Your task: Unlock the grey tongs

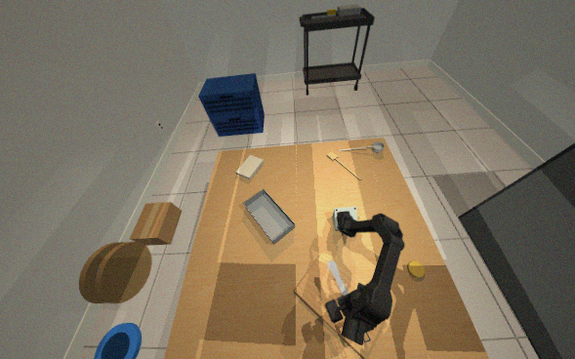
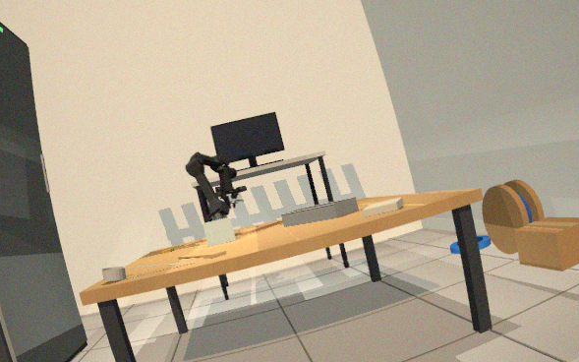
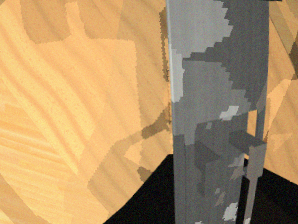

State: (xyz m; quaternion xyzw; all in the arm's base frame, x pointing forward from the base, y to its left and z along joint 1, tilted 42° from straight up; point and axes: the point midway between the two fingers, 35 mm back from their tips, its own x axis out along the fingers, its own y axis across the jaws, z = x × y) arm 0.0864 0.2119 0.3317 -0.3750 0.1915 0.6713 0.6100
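My gripper tip is 12 cm above the wooden board and 2 cm to the left of it. Round my gripper tip: yellow lock piece (4 cm above, 1 cm to the right); then grey roasting tin (46 cm to the right, 32 cm ahead, 10 cm below); then yellow disc (38 cm behind, 12 cm below, 10 cm to the right).
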